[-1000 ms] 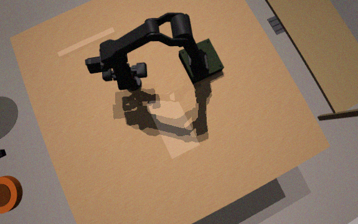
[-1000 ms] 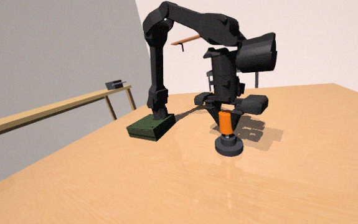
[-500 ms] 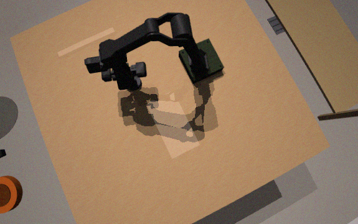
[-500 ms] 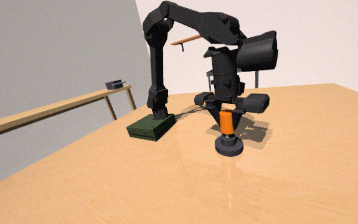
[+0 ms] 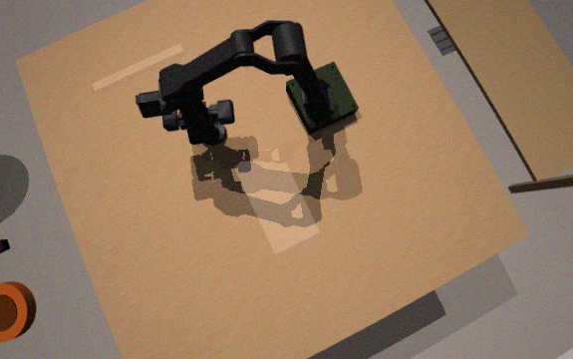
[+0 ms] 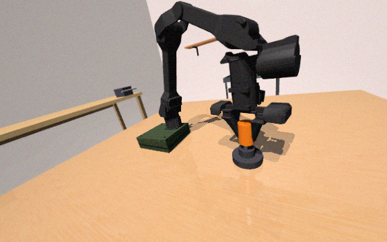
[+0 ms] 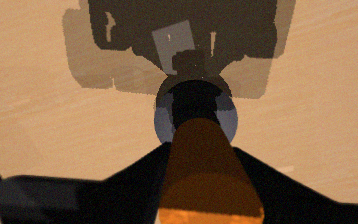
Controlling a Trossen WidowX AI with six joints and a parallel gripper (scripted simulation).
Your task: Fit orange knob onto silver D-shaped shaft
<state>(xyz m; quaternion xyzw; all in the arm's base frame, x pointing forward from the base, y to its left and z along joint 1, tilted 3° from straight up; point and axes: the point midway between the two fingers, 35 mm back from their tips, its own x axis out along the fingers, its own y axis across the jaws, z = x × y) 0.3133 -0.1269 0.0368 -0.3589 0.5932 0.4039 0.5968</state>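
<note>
Now: the orange knob 3 cm above my gripper tip. Also, from my gripper tip: black round pedestal: 4 cm below.
</note>
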